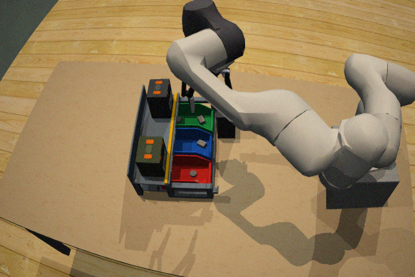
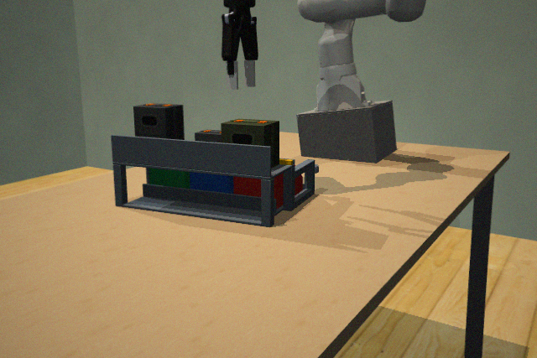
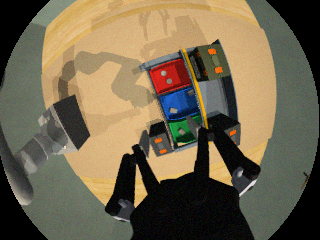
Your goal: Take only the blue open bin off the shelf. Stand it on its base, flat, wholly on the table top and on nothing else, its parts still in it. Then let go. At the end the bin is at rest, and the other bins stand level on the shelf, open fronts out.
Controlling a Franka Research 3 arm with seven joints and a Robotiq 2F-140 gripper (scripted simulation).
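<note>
Right now the blue open bin is 80 mm ahead of my hand and 240 mm below it. Also, from my hand: yellow bar: 140 mm ahead, 10 mm to the left, 170 mm below; then red bin: 80 mm ahead, 110 mm to the left, 240 mm below; then green bin: 90 mm ahead, 110 mm to the right, 240 mm below.
</note>
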